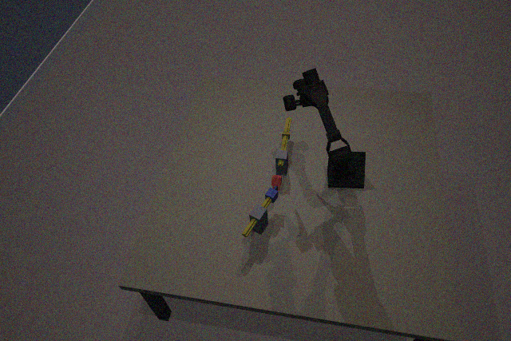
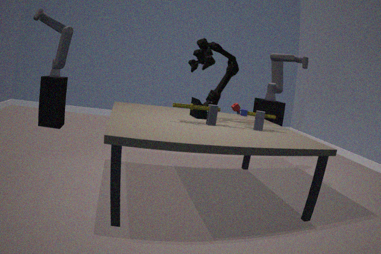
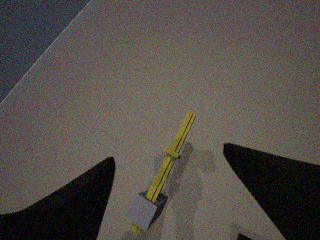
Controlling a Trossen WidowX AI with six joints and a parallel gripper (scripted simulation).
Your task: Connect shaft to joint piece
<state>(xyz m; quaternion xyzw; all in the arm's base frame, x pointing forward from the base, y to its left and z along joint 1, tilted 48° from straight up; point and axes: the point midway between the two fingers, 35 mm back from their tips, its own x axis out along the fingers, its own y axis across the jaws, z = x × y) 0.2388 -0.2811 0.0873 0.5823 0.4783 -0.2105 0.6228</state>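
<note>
Now: gripper tip 50 mm short of the red square joint piece, 280 mm to the right of it and 200 mm above it.
</note>
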